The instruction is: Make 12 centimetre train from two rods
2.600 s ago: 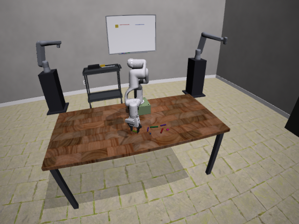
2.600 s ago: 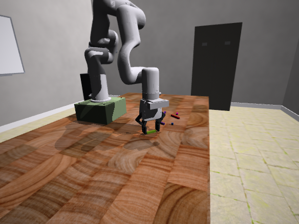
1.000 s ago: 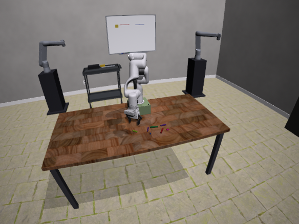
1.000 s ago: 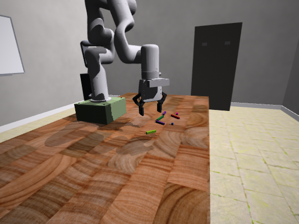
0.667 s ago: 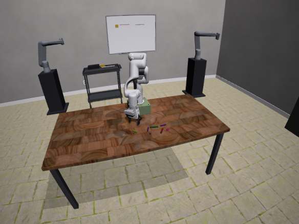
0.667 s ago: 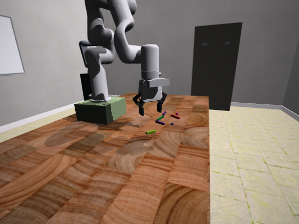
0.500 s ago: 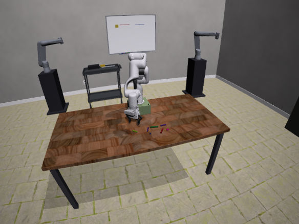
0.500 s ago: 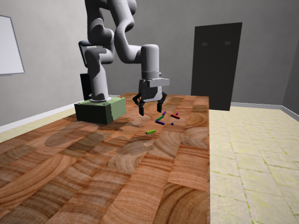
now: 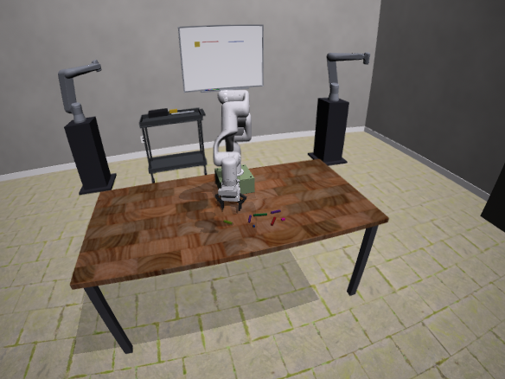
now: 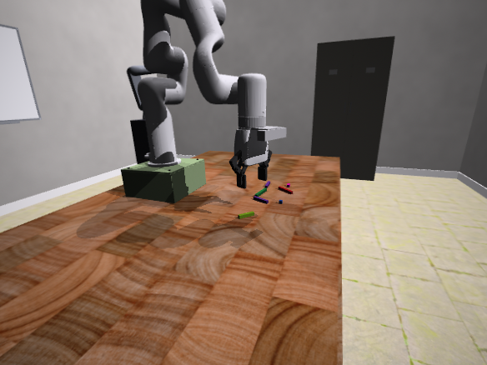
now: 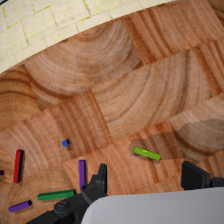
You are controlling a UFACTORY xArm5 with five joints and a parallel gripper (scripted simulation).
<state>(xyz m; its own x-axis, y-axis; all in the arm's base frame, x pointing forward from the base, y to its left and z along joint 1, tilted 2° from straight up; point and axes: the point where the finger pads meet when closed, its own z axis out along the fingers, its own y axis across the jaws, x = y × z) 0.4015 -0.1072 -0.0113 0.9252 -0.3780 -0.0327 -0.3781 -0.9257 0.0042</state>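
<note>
The red rod lies 50 mm ahead of my hand, 230 mm to the left of it and 100 mm below it. The rest, counted from my hand: green rod: 30 mm behind, 170 mm to the left, 100 mm below; then small blue rod: 60 mm ahead, 110 mm to the left, 100 mm below; then lime rod: 10 mm behind, 20 mm to the right, 100 mm below.
</note>
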